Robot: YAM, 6 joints.
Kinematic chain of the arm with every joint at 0, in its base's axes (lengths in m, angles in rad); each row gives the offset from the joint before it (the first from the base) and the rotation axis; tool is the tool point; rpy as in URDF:
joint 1: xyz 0 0 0.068 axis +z
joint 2: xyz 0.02 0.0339 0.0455 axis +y
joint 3: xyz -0.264 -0.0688 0 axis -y
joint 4: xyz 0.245 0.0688 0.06 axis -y
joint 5: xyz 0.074 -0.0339 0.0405 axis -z
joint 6: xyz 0.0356 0 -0.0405 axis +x
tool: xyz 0 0 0 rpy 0 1.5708 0
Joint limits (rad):
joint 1: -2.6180..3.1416
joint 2: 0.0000..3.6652
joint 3: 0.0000..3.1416
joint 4: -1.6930..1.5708
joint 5: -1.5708..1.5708
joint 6: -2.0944..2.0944
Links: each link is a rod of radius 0.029 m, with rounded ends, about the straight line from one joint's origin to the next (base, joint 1, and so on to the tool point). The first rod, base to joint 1, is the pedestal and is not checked.
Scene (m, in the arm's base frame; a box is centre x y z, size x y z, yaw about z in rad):
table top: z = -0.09
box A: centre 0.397 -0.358 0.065 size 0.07 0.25 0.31 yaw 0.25
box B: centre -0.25 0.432 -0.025 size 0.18 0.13 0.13 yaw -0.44
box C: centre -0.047 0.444 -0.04 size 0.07 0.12 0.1 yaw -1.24
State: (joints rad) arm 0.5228 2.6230 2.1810 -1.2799 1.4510 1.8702
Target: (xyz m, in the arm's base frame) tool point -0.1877 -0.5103 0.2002
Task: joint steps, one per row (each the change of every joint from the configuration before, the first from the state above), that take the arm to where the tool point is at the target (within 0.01 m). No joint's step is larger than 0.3 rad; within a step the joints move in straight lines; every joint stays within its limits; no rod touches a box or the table.
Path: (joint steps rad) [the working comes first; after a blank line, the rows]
Joints at the target: -1.8585 2.6548 2.5429 -0.9440 1.4194 1.8702
Straight joint move there: touches box A.

1: -0.2980 -0.0225 0.1502 0.1444 -0.0307 0.0000
2: -0.2980 -0.0226 0.1503 0.1445 -0.0308 0.0000
3: -0.2979 -0.0225 0.1502 0.1444 -0.0307 0.0000
4: -0.2980 -0.0225 0.1503 0.1444 -0.0307 0.0000
5: -0.2973 0.0305 -0.0598 -0.0604 0.0228 0.0000
6: -0.2974 0.0304 -0.0597 -0.0605 0.0228 0.0000
7: -0.2973 0.0305 -0.0598 -0.0605 0.0229 0.0000
8: -0.2974 0.0305 -0.0598 -0.0604 0.0228 0.0000

